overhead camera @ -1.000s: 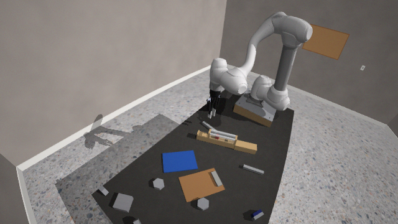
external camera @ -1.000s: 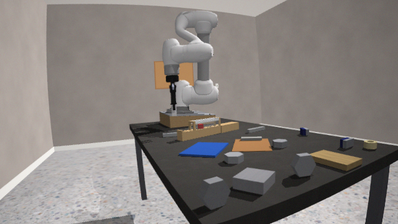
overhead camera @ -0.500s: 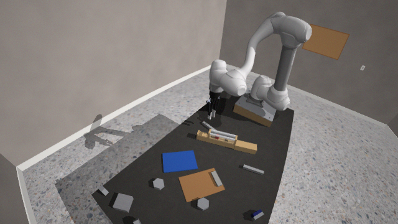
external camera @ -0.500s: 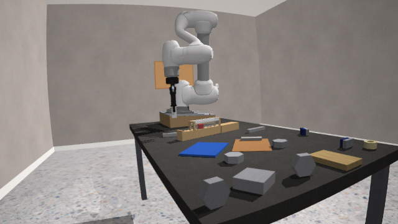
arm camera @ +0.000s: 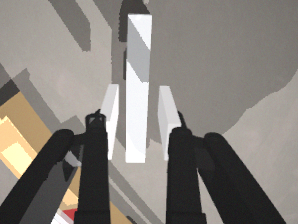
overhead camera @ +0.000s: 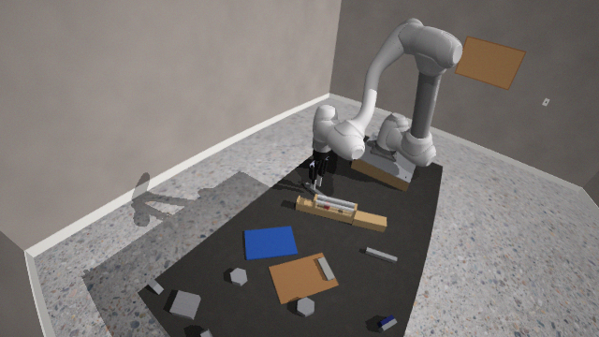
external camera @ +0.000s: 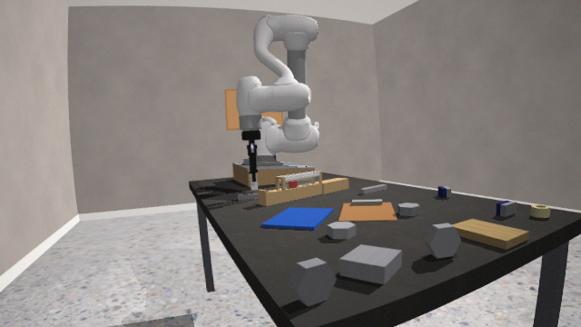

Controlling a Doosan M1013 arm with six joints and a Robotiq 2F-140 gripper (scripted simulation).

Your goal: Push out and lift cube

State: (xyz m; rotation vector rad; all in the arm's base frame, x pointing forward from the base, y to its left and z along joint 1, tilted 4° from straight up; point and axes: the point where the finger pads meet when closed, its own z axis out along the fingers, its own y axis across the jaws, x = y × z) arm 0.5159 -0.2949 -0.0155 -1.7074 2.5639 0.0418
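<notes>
Right now my hand is 60 mm above the grey bar. Also, from my hand: channel: 140 mm to the left, 120 mm ahead, 10 mm below; then red cube: 120 mm ahead, 110 mm to the left, 10 mm below; then blue plate: 400 mm ahead, 70 mm below, 40 mm to the right.
</notes>
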